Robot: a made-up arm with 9 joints. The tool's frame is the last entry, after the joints.
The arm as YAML. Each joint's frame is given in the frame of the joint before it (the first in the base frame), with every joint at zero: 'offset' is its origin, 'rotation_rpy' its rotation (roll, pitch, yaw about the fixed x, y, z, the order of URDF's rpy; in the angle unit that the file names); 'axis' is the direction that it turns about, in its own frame. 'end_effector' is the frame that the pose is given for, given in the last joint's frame.
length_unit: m
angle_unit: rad
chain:
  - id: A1
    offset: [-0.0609, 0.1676, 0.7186]
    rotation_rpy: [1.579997, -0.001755, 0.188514]
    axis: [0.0, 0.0, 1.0]
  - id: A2
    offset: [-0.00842, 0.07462, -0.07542]
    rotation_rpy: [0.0, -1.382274, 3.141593]
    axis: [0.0, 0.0, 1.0]
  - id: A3
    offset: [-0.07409, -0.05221, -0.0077]
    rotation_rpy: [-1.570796, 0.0, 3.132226]
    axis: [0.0, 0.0, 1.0]
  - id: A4
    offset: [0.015, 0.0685, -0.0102]
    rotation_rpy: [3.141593, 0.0, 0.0]
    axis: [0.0, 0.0, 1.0]
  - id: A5
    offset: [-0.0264, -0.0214, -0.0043]
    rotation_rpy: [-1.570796, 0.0, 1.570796]
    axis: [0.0, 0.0, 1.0]
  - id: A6
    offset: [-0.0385, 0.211, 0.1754]
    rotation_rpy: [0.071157, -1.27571, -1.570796]
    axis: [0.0, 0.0, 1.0]
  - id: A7
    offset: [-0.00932, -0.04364, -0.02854]
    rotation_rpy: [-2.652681, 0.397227, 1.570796]
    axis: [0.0, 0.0, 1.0]
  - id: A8
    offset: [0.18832, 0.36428, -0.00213]
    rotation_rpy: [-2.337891, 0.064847, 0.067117]
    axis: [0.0, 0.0, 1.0]
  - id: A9
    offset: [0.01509, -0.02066, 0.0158]
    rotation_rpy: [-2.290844, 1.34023, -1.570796]
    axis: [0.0, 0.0, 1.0]
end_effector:
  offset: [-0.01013, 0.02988, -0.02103]
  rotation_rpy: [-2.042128, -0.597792, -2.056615]
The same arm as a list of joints. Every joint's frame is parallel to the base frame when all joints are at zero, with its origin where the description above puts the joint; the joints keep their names.
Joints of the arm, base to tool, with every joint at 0 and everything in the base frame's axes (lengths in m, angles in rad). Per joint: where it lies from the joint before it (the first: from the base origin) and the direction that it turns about. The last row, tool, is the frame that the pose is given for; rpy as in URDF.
A1: axis 0.187407 -0.982239 -0.0092 offset -0.0609 0.1676 0.7186
A2: axis 1 0 0 offset -0.0224 0.0718 0.0753
A3: axis 0 0 1 offset -0.0077 0.0736 0.0529
A4: axis 0 0 -1 offset -0.0685 0.015 -0.0102
A5: axis 0 -1 0 offset -0.0214 -0.0264 0.0043
A6: axis -0.071097 -0.290087 0.954356 offset -0.0385 -0.1754 0.211
A7: axis -0.282795 0.692588 -0.663588 offset -0.0415 0.0181 -0.0275
A8: axis 0 -1 0 offset 0.1242 -0.2445 -0.3049
A9: axis 0.912881 0.150697 0.379392 offset 0.008 -0.0158 -0.0243
tool: offset -0.0305 -0.0079 0.0211 rpy -2.7579 0.3682 -0.4628

